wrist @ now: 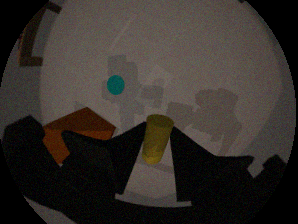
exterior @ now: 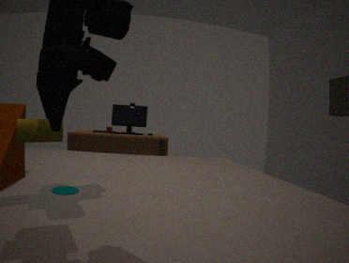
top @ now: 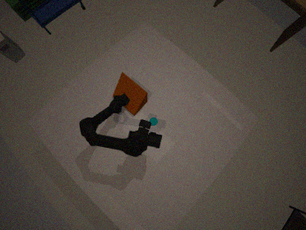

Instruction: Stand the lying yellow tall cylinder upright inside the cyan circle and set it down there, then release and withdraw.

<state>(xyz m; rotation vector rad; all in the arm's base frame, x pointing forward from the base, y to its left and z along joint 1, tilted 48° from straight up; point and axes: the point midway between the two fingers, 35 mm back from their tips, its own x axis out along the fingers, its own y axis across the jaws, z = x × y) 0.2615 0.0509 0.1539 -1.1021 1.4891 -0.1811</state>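
Now: the yellow tall cylinder 20 mm behind my gripper tip and 10 mm to the right of it. From my gripper tip the other things lie so: cyan circle (40 mm behind, 130 mm to the left, 130 mm below).
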